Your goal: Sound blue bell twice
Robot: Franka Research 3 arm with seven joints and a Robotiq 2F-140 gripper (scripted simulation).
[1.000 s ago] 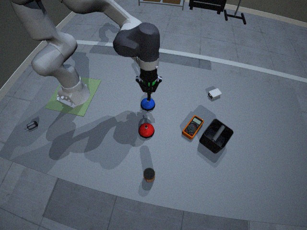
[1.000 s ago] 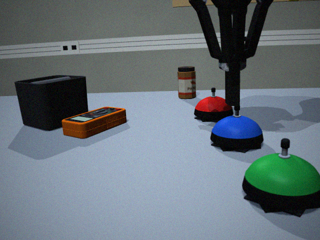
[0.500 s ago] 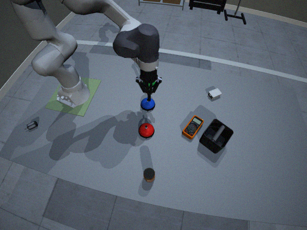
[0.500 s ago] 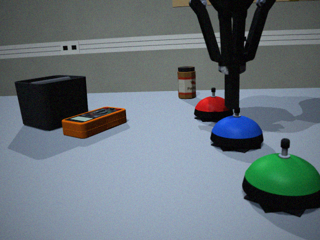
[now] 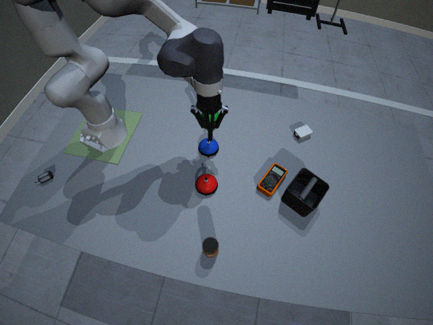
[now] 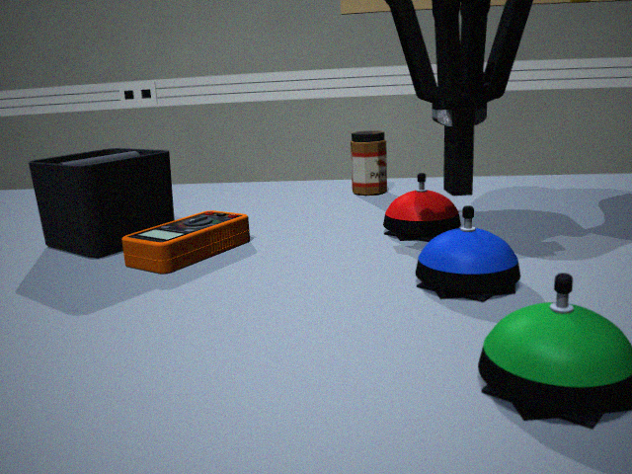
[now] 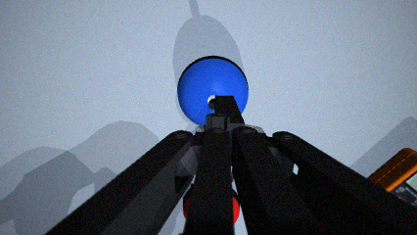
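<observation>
Right now my hand is 1 cm past the blue bell and 7 cm above it. The rest, counted from my hand: white box: 37 cm ahead, 18 cm to the left, 9 cm below; then jar: 11 cm ahead, 39 cm to the right, 7 cm below; then black bin: 39 cm ahead, 13 cm to the right, 7 cm below.
</observation>
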